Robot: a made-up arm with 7 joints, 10 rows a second.
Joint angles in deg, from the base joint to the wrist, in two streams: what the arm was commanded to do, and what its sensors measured. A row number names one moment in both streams.
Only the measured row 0 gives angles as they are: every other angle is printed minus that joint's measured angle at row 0.
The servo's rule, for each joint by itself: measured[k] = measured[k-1] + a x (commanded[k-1-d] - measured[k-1]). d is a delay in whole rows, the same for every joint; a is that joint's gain. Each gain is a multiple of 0.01, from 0.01 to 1. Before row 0 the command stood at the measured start. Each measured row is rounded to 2 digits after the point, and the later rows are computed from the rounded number. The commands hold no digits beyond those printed.
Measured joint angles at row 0:
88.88, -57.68, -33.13, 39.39, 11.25, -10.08, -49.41
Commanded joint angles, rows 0 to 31:
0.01, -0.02, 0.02, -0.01, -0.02, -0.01, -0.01
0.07, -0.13, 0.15, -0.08, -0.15, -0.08, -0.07
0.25, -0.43, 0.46, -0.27, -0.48, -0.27, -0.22
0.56, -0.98, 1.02, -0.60, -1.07, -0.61, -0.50
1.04, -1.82, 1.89, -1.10, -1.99, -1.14, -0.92
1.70, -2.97, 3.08, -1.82, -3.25, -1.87, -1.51
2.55, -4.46, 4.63, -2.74, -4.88, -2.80, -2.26
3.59, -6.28, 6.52, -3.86, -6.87, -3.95, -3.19
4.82, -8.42, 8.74, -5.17, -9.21, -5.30, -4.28
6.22, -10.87, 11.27, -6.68, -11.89, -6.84, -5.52
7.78, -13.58, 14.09, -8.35, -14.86, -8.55, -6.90
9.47, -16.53, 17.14, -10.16, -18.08, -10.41, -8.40
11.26, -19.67, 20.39, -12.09, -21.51, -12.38, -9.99
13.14, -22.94, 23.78, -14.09, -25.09, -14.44, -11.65
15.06, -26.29, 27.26, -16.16, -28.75, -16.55, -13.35
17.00, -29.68, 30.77, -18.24, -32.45, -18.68, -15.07
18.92, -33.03, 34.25, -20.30, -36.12, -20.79, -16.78
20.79, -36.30, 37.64, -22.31, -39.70, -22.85, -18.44
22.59, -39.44, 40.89, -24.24, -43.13, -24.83, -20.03
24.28, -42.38, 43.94, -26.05, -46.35, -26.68, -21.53
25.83, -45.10, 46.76, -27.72, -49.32, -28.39, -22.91
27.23, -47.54, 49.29, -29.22, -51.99, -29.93, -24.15
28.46, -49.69, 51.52, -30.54, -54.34, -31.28, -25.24
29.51, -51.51, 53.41, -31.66, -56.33, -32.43, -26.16
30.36, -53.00, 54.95, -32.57, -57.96, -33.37, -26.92
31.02, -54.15, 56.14, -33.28, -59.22, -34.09, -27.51
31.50, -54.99, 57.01, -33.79, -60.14, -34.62, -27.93
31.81, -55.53, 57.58, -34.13, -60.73, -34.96, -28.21
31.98, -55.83, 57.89, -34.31, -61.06, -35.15, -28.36
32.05, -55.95, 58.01, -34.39, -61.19, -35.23, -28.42
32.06, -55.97, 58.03, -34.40, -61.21, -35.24, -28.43
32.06, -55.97, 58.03, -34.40, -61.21, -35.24, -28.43
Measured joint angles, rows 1 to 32:
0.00, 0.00, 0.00, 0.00, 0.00, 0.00, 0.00
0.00, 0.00, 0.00, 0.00, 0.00, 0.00, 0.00
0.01, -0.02, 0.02, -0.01, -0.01, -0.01, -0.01
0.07, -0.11, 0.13, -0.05, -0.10, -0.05, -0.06
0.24, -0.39, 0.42, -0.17, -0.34, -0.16, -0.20
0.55, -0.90, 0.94, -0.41, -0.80, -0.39, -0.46
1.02, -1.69, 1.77, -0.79, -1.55, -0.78, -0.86
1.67, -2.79, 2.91, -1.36, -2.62, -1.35, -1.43
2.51, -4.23, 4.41, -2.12, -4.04, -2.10, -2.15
3.55, -5.99, 6.25, -3.08, -5.82, -3.06, -3.05
4.77, -8.08, 8.42, -4.23, -7.96, -4.22, -4.12
6.16, -10.48, 10.90, -5.58, -10.44, -5.58, -5.34
7.72, -13.15, 13.68, -7.10, -13.22, -7.12, -6.70
9.40, -16.06, 16.69, -8.78, -16.28, -8.83, -8.18
11.19, -19.16, 19.91, -10.60, -19.57, -10.68, -9.75
13.06, -22.41, 23.28, -12.52, -23.05, -12.64, -11.40
14.98, -25.75, 26.74, -14.52, -26.64, -14.67, -13.10
16.92, -29.13, 30.25, -16.57, -30.30, -16.76, -14.81
18.84, -32.48, 33.73, -18.62, -33.97, -18.86, -16.52
20.71, -35.77, 37.13, -20.65, -37.58, -20.93, -18.19
22.51, -38.93, 40.40, -22.62, -41.08, -22.96, -19.79
24.21, -41.90, 43.48, -24.51, -44.40, -24.89, -21.30
25.77, -44.65, 46.33, -26.28, -47.50, -26.71, -22.70
27.17, -47.14, 48.91, -27.90, -50.33, -28.38, -23.96
28.41, -49.33, 51.18, -29.35, -52.86, -29.89, -25.07
29.47, -51.20, 53.12, -30.62, -55.05, -31.21, -26.02
30.32, -52.75, 54.71, -31.69, -56.88, -32.33, -26.80
30.99, -53.95, 55.95, -32.56, -58.35, -33.25, -27.42
31.48, -54.84, 56.87, -33.24, -59.48, -33.96, -27.86
31.80, -55.43, 57.49, -33.73, -60.27, -34.48, -28.16
31.97, -55.77, 57.84, -34.05, -60.77, -34.83, -28.33
32.05, -55.92, 57.99, -34.24, -61.03, -35.04, -28.41
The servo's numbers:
d 2
a 0.96 0.86 0.87 0.55 0.63 0.52 0.87

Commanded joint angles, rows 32 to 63:
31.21, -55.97, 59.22, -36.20, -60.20, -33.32, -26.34
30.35, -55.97, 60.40, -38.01, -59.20, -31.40, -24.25
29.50, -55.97, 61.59, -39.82, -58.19, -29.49, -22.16
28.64, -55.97, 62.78, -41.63, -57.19, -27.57, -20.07
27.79, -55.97, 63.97, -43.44, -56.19, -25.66, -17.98
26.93, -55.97, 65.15, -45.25, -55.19, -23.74, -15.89
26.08, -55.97, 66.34, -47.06, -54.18, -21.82, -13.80
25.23, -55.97, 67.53, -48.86, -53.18, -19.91, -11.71
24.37, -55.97, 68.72, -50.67, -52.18, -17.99, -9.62
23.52, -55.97, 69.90, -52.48, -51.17, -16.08, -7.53
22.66, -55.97, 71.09, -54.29, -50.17, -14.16, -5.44
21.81, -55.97, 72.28, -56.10, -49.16, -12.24, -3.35
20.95, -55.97, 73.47, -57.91, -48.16, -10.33, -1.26
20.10, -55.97, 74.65, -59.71, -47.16, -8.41, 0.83
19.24, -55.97, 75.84, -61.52, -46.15, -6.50, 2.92
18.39, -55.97, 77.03, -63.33, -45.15, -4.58, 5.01
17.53, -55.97, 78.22, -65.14, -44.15, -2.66, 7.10
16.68, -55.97, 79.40, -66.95, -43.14, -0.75, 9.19
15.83, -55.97, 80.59, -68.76, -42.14, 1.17, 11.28
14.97, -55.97, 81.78, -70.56, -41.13, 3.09, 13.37
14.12, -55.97, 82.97, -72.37, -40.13, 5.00, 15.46
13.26, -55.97, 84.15, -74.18, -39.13, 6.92, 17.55
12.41, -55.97, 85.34, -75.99, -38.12, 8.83, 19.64
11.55, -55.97, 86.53, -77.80, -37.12, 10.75, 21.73
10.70, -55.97, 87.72, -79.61, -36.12, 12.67, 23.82
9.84, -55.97, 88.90, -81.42, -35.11, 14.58, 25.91
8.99, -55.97, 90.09, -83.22, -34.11, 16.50, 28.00
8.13, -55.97, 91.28, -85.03, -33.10, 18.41, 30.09
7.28, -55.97, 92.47, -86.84, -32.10, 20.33, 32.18
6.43, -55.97, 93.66, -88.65, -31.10, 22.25, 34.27
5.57, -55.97, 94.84, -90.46, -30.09, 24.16, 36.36
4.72, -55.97, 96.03, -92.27, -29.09, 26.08, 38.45
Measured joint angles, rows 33 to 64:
32.06, -55.96, 58.02, -34.33, -61.14, -35.14, -28.43
32.06, -55.97, 58.03, -34.37, -61.18, -35.19, -28.43
31.24, -55.97, 59.07, -35.38, -60.56, -34.22, -26.61
30.39, -55.97, 60.23, -36.83, -59.70, -32.75, -24.56
29.54, -55.97, 61.41, -38.47, -58.75, -31.05, -22.47
28.68, -55.97, 62.60, -40.21, -57.77, -29.24, -20.38
27.83, -55.97, 63.79, -41.99, -56.77, -27.38, -18.29
26.97, -55.97, 64.97, -43.78, -55.77, -25.49, -16.20
26.12, -55.97, 66.16, -45.58, -54.77, -23.58, -14.11
25.27, -55.97, 67.35, -47.38, -53.77, -21.67, -12.02
24.41, -55.97, 68.54, -49.19, -52.77, -19.76, -9.93
23.56, -55.97, 69.72, -51.00, -51.76, -17.85, -7.84
22.70, -55.97, 70.91, -52.81, -50.76, -15.93, -5.75
21.85, -55.97, 72.10, -54.62, -49.75, -14.01, -3.66
20.99, -55.97, 73.29, -56.43, -48.75, -12.10, -1.57
20.14, -55.97, 74.47, -58.23, -47.75, -10.18, 0.52
19.28, -55.97, 75.66, -60.04, -46.74, -8.27, 2.61
18.43, -55.97, 76.85, -61.85, -45.74, -6.35, 4.70
17.57, -55.97, 78.04, -63.66, -44.74, -4.43, 6.79
16.72, -55.97, 79.22, -65.47, -43.73, -2.52, 8.88
15.87, -55.97, 80.41, -67.28, -42.73, -0.60, 10.97
15.01, -55.97, 81.60, -69.08, -41.72, 1.32, 13.06
14.16, -55.97, 82.79, -70.89, -40.72, 3.23, 15.15
13.30, -55.97, 83.97, -72.70, -39.72, 5.15, 17.24
12.45, -55.97, 85.16, -74.51, -38.71, 7.06, 19.33
11.59, -55.97, 86.35, -76.32, -37.71, 8.98, 21.42
10.74, -55.97, 87.54, -78.13, -36.71, 10.90, 23.51
9.88, -55.97, 88.72, -79.94, -35.70, 12.81, 25.60
9.03, -55.97, 89.91, -81.74, -34.70, 14.73, 27.69
8.17, -55.97, 91.10, -83.55, -33.69, 16.64, 29.78
7.32, -55.97, 92.29, -85.36, -32.69, 18.56, 31.87
6.47, -55.97, 93.48, -87.17, -31.69, 20.48, 33.96

